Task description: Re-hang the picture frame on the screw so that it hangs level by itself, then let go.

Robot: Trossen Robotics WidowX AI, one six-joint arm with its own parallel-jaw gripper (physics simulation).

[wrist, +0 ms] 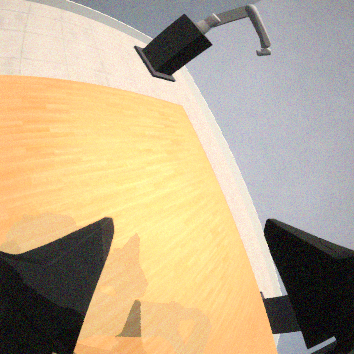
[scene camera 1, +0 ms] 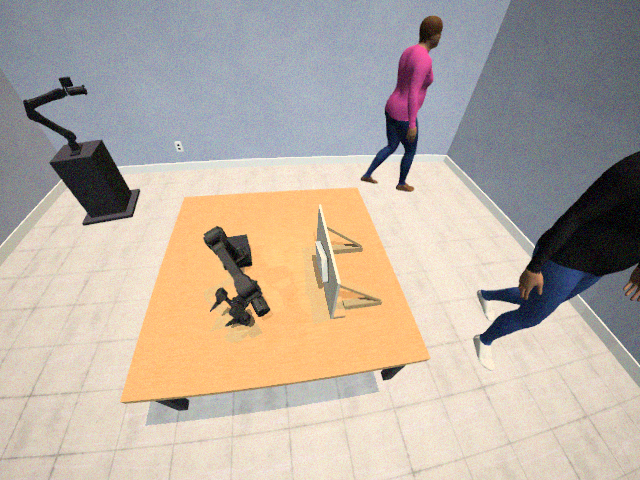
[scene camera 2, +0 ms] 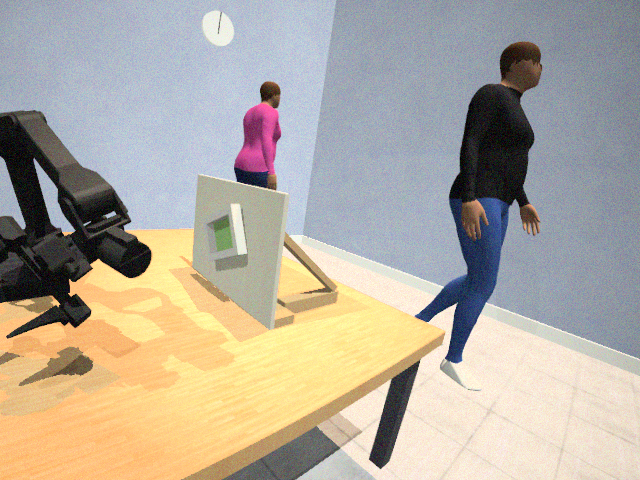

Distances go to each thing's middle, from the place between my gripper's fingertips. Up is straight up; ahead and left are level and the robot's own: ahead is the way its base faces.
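Labels:
I see the board [scene camera 2: 251, 280], and it is 160 mm to the left of my hand, 530 mm ahead of it and 20 mm above it.

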